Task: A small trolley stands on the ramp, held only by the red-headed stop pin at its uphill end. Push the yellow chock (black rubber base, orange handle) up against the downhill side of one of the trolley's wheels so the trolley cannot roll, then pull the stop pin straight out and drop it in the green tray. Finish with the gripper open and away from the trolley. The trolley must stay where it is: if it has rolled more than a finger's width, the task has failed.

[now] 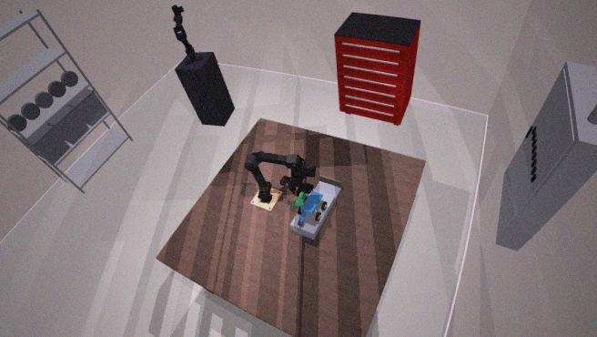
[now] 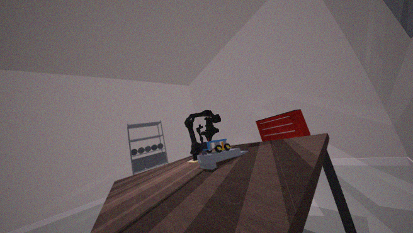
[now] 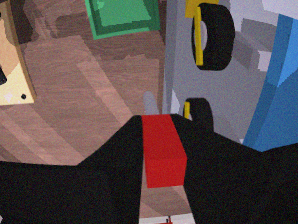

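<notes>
The green tray lies 10 mm behind my gripper tip, 70 mm to the left of it and 160 mm below it. From my gripper tip the other things lie so: yellow chock: 60 mm ahead, 60 mm to the left, 70 mm below; stop pin: right at my gripper tip; blue trolley: 100 mm ahead, 30 mm to the right, 40 mm below.
</notes>
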